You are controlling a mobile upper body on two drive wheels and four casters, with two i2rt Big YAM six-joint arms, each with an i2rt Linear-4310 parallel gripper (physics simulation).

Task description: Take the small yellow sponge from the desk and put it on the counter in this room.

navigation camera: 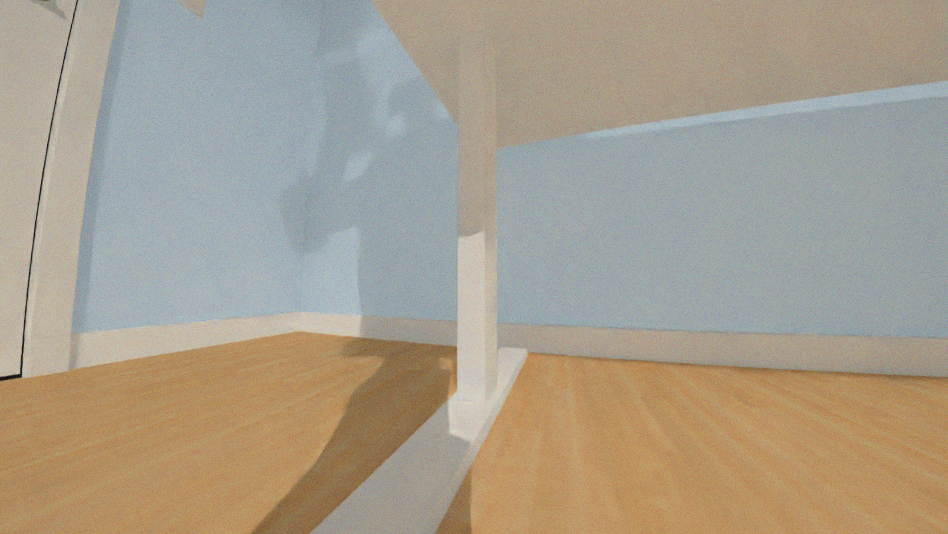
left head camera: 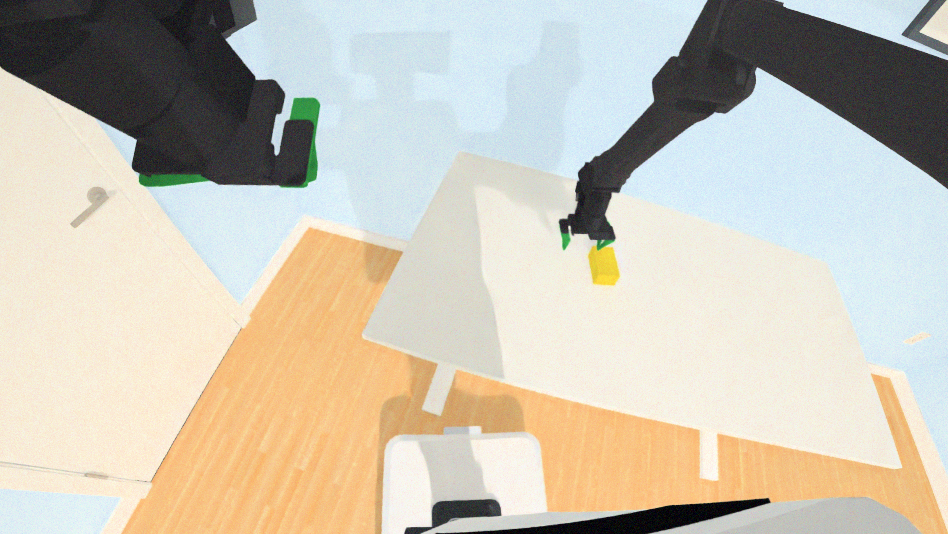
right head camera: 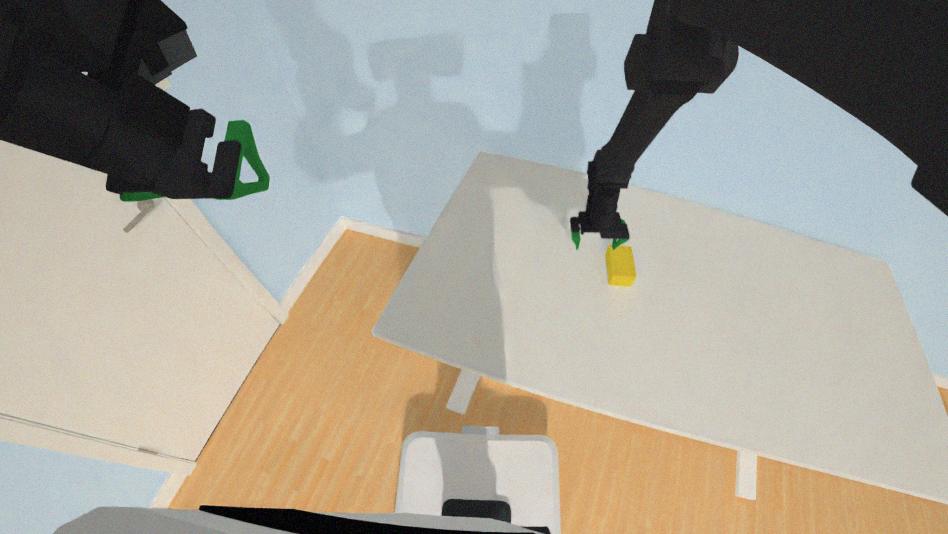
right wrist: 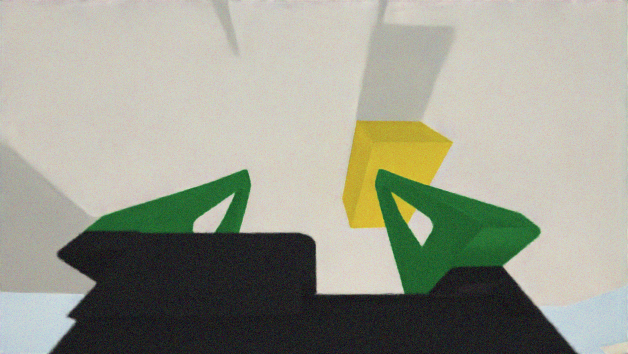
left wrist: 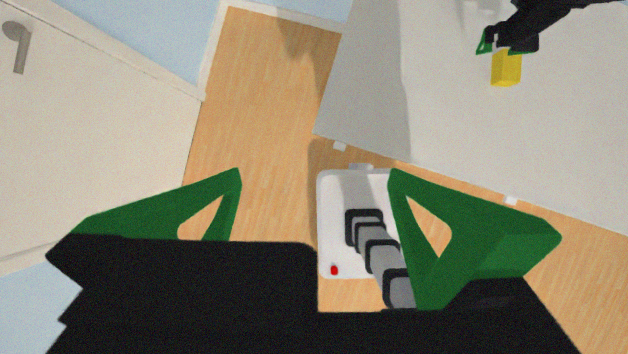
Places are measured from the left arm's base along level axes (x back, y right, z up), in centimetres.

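Pixels of known places: left gripper, fingertip midpoint: (left head camera: 266,172) (right head camera: 230,184) (left wrist: 314,176); right gripper, fingertip midpoint: (left head camera: 580,248) (right head camera: 595,248) (right wrist: 313,176) (left wrist: 492,53).
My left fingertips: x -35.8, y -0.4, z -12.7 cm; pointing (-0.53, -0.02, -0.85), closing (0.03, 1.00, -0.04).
Note:
Behind a point stands the place of what it marks.
The small yellow sponge (left head camera: 603,266) @(x -63.9, y 58.7, z -64.5 cm) (right head camera: 620,266) @(x -63.9, y 59.1, z -64.5 cm) (left wrist: 506,69) @(x -64.5, y 58.3, z -64.5 cm) (right wrist: 410,155) @(x -69.7, y 60.6, z -64.5 cm) rests on the pale desk (left head camera: 729,331) @(x -44.3, y 96.8, z -69.0 cm) (right head camera: 729,331) @(x -46.7, y 88.0, z -69.0 cm) (left wrist: 525,125) @(x -47.8, y 69.1, z -69.0 cm) (right wrist: 150,100) @(x -73.9, y 40.5, z -69.0 cm). My right gripper (left head camera: 582,248) @(x -69.1, y 52.9, z -63.6 cm) (right head camera: 596,248) @(x -69.1, y 52.9, z -63.6 cm) (left wrist: 492,53) @(x -69.1, y 52.9, z -63.6 cm) (right wrist: 313,176) @(x -69.1, y 52.9, z -63.6 cm) is open and empty, low over the desk. In the right wrist view its right-hand finger overlaps the sponge, and the space between the fingertips lies to the left of the sponge. Whether that finger touches the sponge I cannot tell. My left gripper (left head camera: 228,179) (right head camera: 192,192) (left wrist: 314,176) @(x -35.8, y -0.4, z -12.7 cm) is open and empty, away from the desk. No counter shows that I can identify.
My white base (left head camera: 398,464) @(x -21.9, y 1.4, z -115.0 cm) (right head camera: 414,470) @(x -18.5, y 1.9, z -115.0 cm) (left wrist: 332,225) @(x -1.2, y 5.0, z -115.0 cm) stands at the desk's near edge. A desk leg (navigation camera: 476,298) @(x -74.3, y 22.0, z -121.3 cm) and its long foot (navigation camera: 398,477) are close ahead. A door (left head camera: 132,331) @(x -53.8, y -91.4, z -89.8 cm) (right head camera: 132,298) @(x -52.0, y -92.0, z -68.1 cm) (left wrist: 100,135) @(x -50.9, y -92.3, z -78.3 cm) is at the left; blue walls stand behind the desk.

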